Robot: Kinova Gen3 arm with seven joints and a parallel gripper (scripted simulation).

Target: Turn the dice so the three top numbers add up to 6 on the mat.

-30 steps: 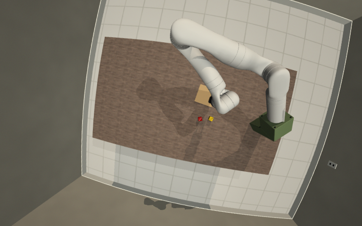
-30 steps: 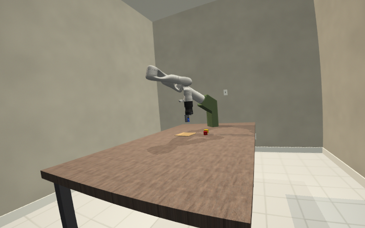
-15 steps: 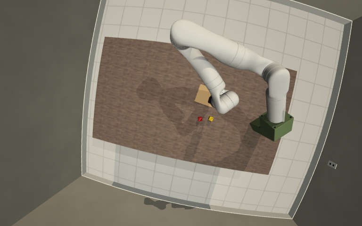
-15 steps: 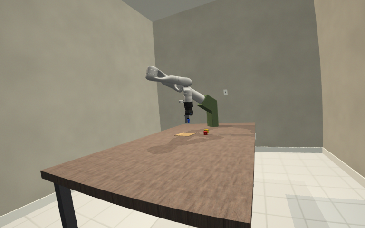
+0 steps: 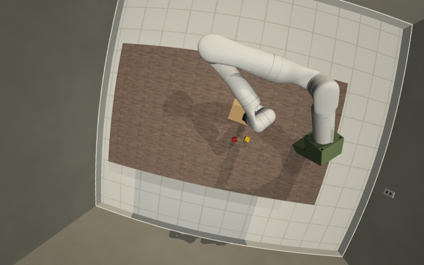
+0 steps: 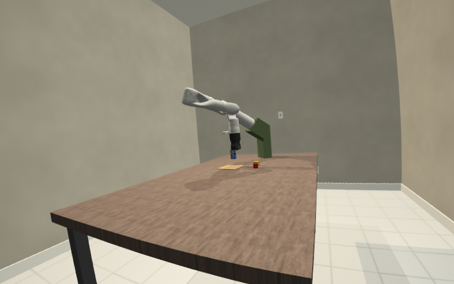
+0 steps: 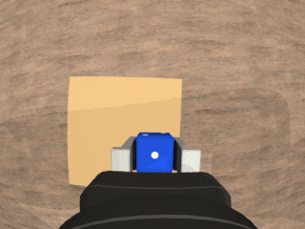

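Now: hand 7 cm above the tan mat, 4 cm short of it and 2 cm to the left of it. Also, from my hand: yellow die 16 cm to the left, 6 cm below; blue die right at my hand; red die 16 cm to the left, 8 cm ahead, 6 cm below.
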